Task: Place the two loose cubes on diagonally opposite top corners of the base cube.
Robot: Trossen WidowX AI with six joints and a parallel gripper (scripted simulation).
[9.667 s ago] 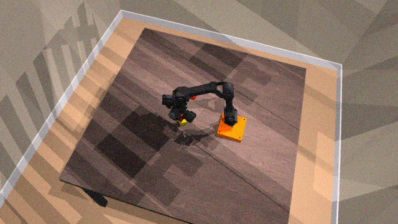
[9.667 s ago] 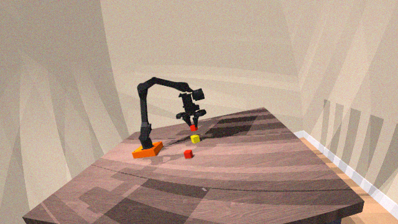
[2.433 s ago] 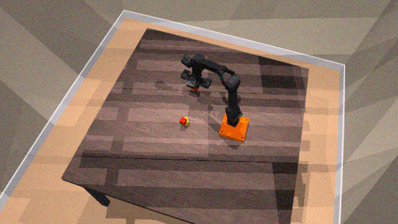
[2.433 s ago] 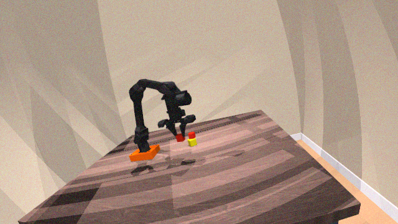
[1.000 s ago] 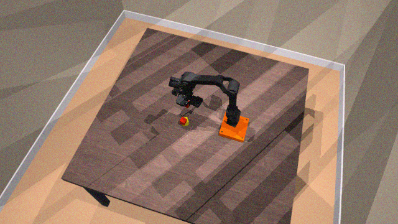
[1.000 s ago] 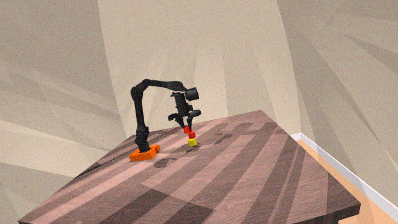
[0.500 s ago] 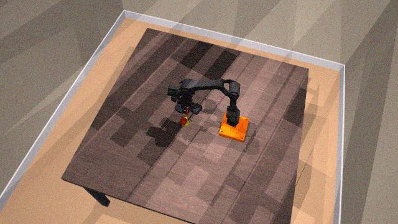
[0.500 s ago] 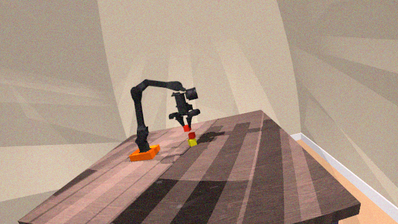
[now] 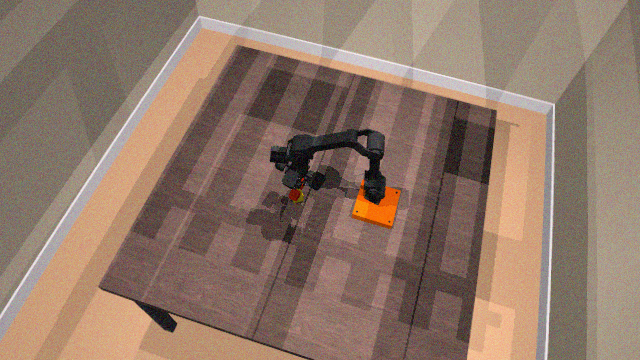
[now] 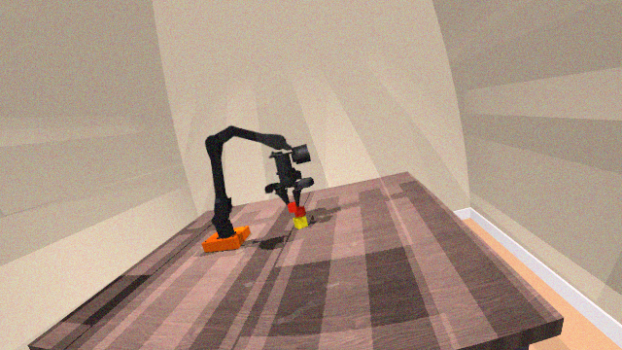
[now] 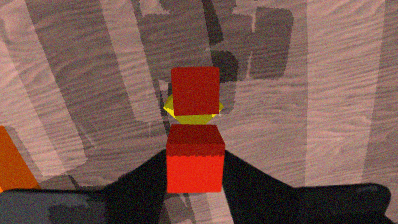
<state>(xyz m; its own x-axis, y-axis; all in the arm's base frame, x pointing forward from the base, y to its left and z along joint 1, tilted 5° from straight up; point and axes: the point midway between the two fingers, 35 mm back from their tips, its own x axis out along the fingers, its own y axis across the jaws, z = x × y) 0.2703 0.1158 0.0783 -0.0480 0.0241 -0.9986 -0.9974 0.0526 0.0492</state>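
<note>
The yellow cube lies 7 cm below my gripper tip and 2 cm to the left of it.
</note>
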